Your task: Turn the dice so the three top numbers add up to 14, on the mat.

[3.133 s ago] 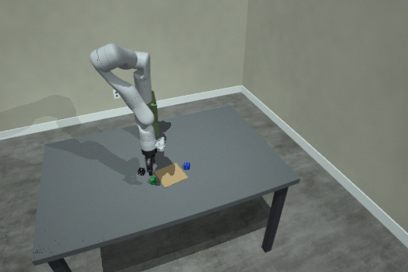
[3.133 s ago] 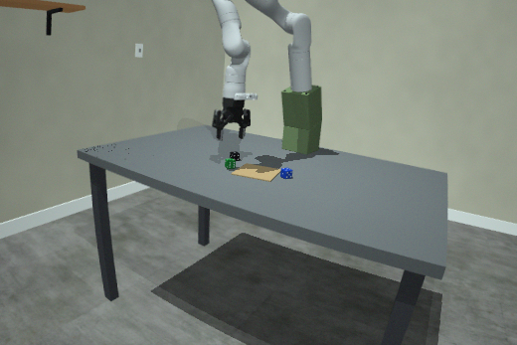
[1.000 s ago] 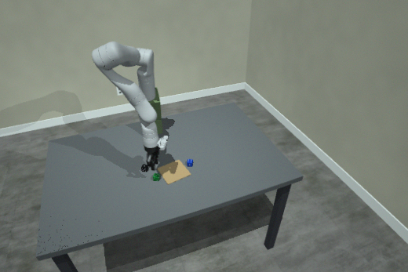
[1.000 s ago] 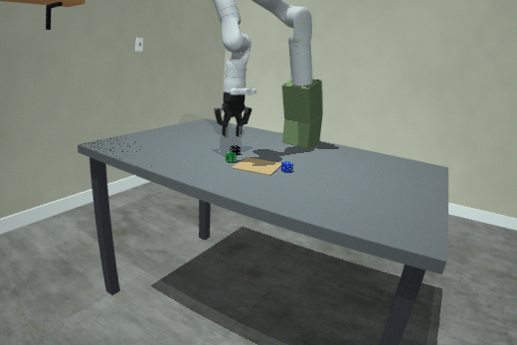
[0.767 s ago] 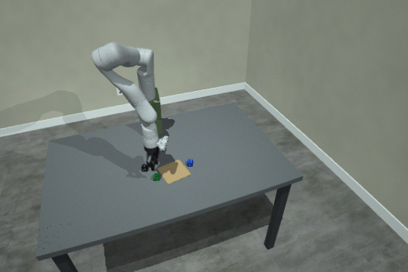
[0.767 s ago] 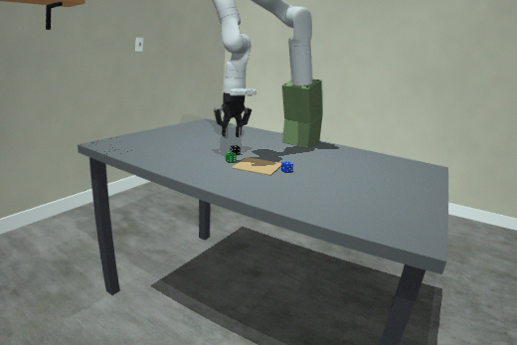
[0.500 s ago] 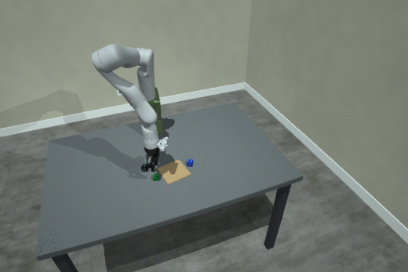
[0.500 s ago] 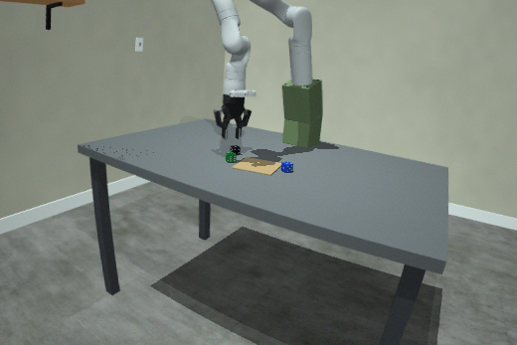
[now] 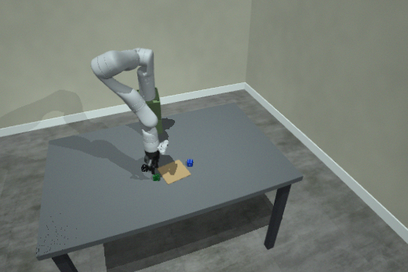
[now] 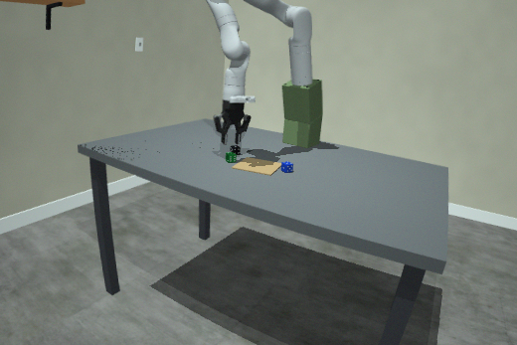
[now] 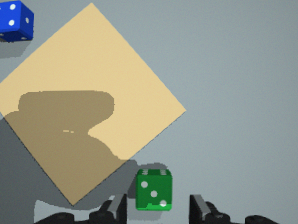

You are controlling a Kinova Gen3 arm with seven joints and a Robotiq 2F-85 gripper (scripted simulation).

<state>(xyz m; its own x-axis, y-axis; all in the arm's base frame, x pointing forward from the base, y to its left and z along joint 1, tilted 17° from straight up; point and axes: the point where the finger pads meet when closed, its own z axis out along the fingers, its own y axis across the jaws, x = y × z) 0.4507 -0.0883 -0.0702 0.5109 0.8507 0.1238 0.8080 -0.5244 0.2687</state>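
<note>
The green die is 70 mm below my hand. Also, from my hand: tan mat: 100 mm to the left, 80 mm below, 20 mm behind; black die: 100 mm behind, 70 mm below, 40 mm to the right; blue die: 210 mm to the left, 70 mm below, 40 mm behind.
</note>
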